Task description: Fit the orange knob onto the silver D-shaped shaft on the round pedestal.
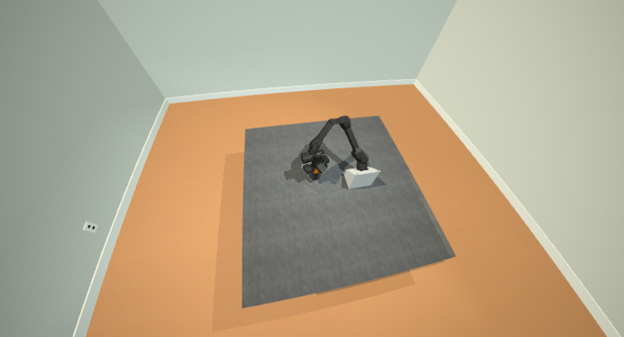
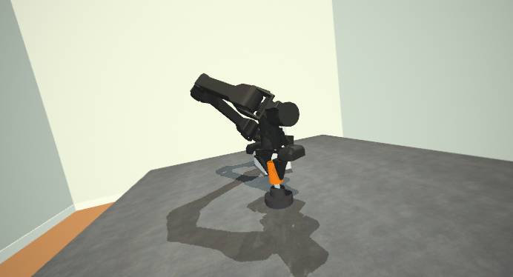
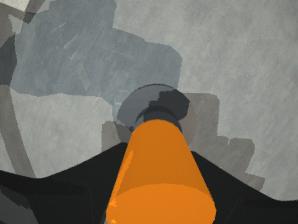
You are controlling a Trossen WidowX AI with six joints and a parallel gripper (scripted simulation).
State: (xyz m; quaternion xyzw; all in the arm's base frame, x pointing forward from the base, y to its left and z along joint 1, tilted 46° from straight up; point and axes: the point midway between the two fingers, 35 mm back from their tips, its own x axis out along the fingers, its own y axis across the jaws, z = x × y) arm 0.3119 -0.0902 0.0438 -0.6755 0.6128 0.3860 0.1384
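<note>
My gripper tip is 3 cm below the orange knob. From my gripper tip the other things lie so: round pedestal (4 cm below).
</note>
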